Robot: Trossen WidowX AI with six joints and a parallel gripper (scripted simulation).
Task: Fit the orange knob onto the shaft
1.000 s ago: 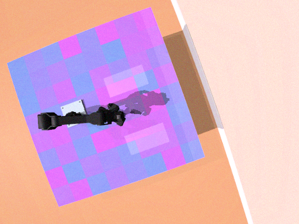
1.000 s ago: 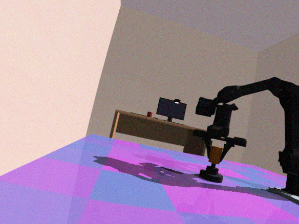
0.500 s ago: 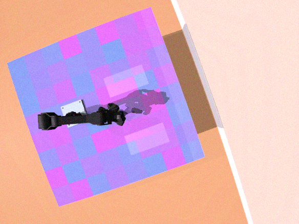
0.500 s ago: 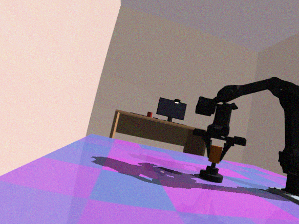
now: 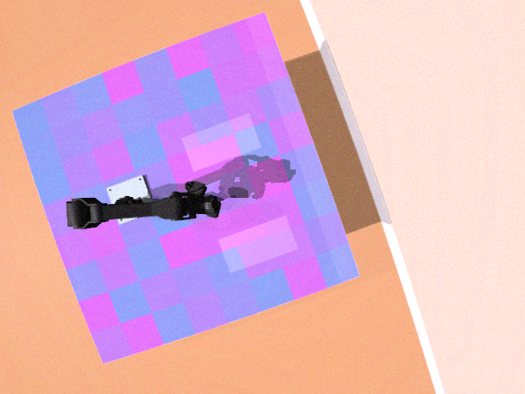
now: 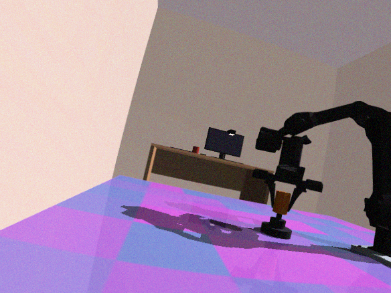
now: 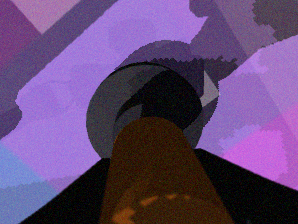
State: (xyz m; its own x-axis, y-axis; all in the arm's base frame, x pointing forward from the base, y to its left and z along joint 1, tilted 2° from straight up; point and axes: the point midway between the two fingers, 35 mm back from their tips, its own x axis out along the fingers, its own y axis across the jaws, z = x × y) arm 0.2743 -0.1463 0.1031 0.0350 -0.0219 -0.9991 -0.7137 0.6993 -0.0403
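My gripper tip is now 2 cm below the orange knob. From my gripper tip the other things lie so: round pedestal (4 cm below).
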